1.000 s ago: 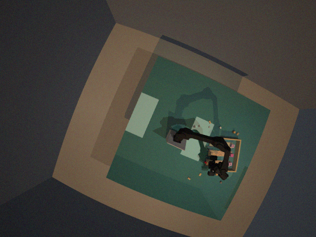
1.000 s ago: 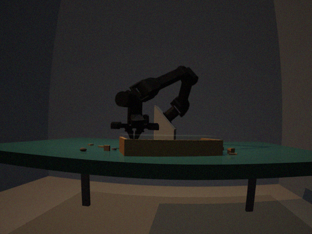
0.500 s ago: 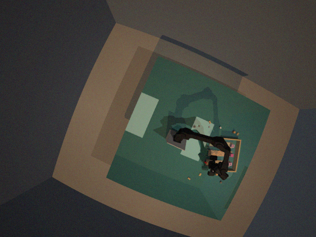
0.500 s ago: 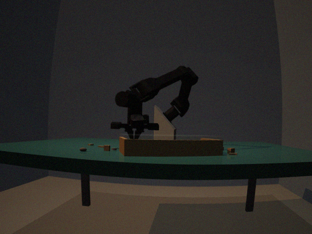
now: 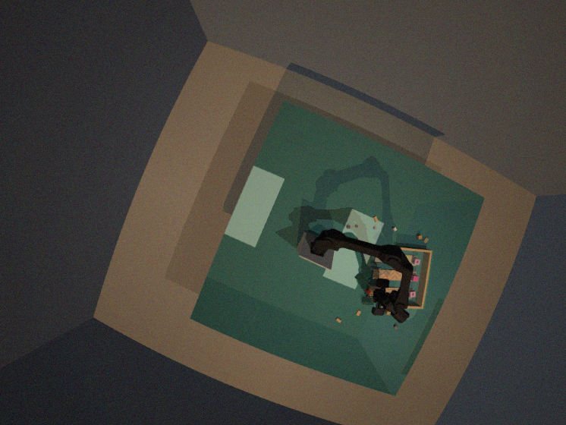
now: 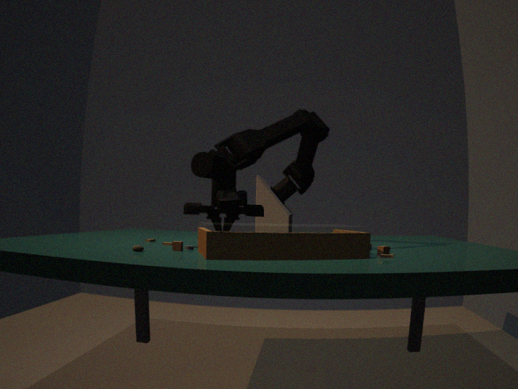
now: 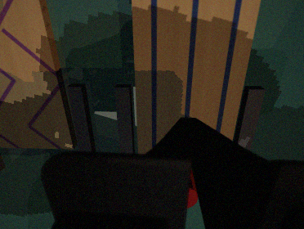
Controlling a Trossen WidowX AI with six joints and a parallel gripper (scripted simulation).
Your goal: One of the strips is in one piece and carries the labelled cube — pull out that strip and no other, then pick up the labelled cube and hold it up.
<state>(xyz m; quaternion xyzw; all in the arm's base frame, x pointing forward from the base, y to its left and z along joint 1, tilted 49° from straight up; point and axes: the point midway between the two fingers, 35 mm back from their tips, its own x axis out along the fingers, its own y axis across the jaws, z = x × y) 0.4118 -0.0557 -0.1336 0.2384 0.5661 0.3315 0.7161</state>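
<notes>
Right now my gripper tip is 10 cm short of the strip and 2 cm to the right of it.
</notes>
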